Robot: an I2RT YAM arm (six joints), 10 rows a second.
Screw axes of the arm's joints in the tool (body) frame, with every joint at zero. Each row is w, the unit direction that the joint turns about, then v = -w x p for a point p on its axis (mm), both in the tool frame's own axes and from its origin. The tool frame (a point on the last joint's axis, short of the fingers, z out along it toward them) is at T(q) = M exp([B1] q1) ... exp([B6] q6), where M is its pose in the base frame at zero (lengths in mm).
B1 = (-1, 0, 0, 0, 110.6, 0)
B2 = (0, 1, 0, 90.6, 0, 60)
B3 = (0, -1, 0, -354.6, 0, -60)
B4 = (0, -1, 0, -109.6, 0, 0)
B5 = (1, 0, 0, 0, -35.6, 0)
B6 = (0, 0, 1, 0, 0, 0)
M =
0 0 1 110.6
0 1 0 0
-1 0 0 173.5
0 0 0 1
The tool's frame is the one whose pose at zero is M.
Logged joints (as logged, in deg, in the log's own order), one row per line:
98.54, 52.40, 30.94, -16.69, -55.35, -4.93
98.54, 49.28, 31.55, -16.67, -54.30, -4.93
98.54, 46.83, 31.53, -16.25, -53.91, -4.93
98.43, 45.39, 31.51, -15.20, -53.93, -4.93
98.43, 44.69, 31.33, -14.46, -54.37, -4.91
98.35, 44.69, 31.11, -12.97, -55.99, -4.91
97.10, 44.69, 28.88, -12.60, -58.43, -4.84
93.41, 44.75, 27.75, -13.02, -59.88, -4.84
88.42, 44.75, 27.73, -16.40, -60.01, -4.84
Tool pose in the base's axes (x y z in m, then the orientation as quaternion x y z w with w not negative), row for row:
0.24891, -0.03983, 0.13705, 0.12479, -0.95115, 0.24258, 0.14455
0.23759, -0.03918, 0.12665, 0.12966, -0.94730, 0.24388, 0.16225
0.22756, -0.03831, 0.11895, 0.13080, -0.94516, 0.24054, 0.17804
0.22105, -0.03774, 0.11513, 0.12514, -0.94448, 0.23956, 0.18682
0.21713, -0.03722, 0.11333, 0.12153, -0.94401, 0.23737, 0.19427
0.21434, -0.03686, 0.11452, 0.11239, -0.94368, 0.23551, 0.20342
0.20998, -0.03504, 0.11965, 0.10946, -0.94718, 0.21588, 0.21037
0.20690, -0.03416, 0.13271, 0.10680, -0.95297, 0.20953, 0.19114
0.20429, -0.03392, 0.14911, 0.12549, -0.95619, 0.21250, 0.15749
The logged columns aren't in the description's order. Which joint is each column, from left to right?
Columns, left to right: q2, q3, q5, q6, q4, q1.
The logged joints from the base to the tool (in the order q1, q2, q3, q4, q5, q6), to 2 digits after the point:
-4.93, 98.54, 52.40, -55.35, 30.94, -16.69
-4.93, 98.54, 49.28, -54.30, 31.55, -16.67
-4.93, 98.54, 46.83, -53.91, 31.53, -16.25
-4.93, 98.43, 45.39, -53.93, 31.51, -15.20
-4.91, 98.43, 44.69, -54.37, 31.33, -14.46
-4.91, 98.35, 44.69, -55.99, 31.11, -12.97
-4.84, 97.10, 44.69, -58.43, 28.88, -12.60
-4.84, 93.41, 44.75, -59.88, 27.75, -13.02
-4.84, 88.42, 44.75, -60.01, 27.73, -16.40

